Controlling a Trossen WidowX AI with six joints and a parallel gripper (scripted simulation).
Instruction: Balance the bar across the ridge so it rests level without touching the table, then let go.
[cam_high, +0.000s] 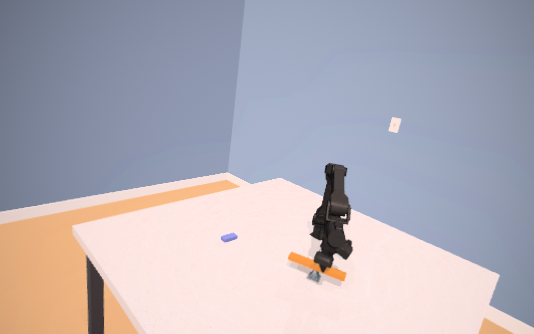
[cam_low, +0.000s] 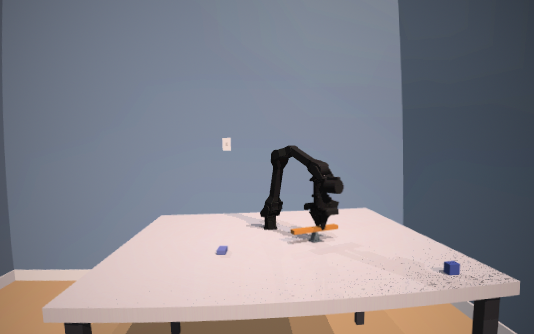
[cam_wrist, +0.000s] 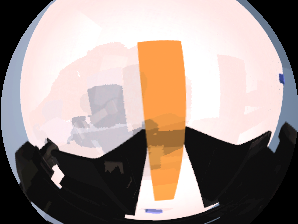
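Now: the orange bar 10 mm ahead of my gripper tip and 30 mm to the right of it. Also, from my gripper tip: blue cube (470 mm ahead, 300 mm to the left, 30 mm below); then flat blue block (120 mm ahead, 410 mm to the right, 40 mm below).
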